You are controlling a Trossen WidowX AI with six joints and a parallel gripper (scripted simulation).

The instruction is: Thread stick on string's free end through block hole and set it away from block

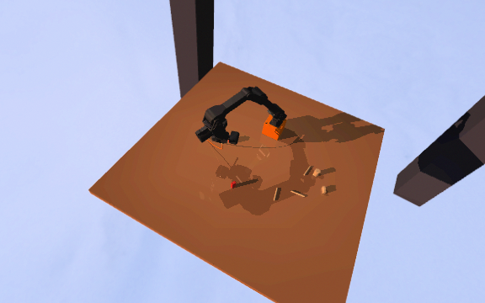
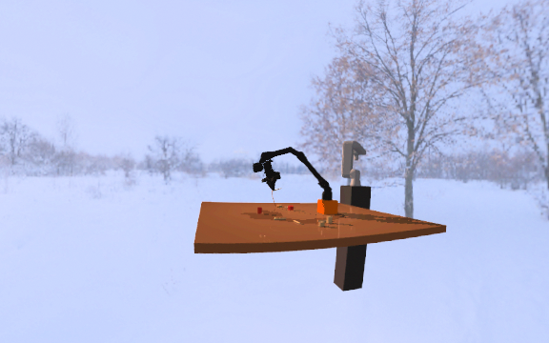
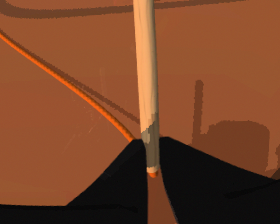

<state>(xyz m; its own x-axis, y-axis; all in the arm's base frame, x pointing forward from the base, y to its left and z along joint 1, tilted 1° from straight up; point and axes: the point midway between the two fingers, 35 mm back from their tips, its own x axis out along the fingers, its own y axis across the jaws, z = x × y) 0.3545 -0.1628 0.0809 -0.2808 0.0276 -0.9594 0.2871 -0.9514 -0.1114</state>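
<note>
The red block is 140 mm behind my gripper tip, 120 mm below it and 20 mm to the right of it. Also, from my gripper tip: thin wooden stick: 10 mm behind; red object: 150 mm to the left, 120 mm below, 120 mm ahead; round wooden button: 190 mm to the right, 130 mm below, 90 mm behind.
</note>
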